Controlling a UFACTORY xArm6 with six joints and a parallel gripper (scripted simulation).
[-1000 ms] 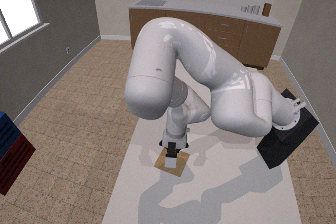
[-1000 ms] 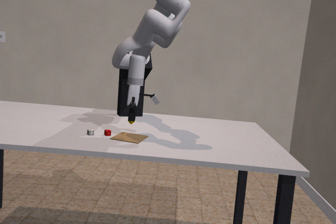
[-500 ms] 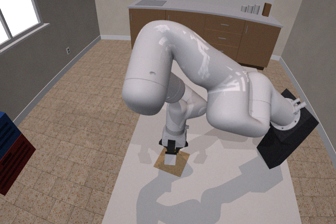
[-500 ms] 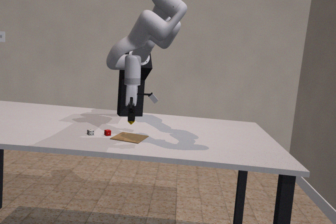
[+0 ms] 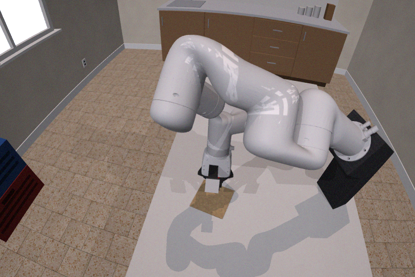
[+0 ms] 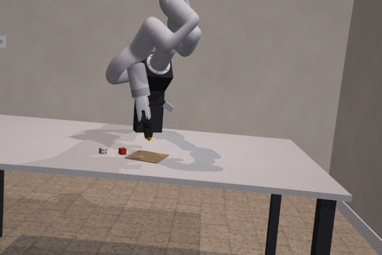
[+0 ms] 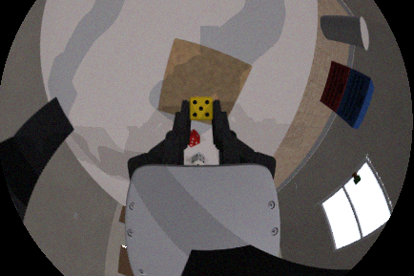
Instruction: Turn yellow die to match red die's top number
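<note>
Now: the yellow die 20 mm below my hand. The rest, counted from my hand: red die (110 mm to the right, 100 mm below, 10 mm behind); then mat (110 mm below, 10 mm to the left); then white die (180 mm to the right, 100 mm below, 10 mm ahead).
</note>
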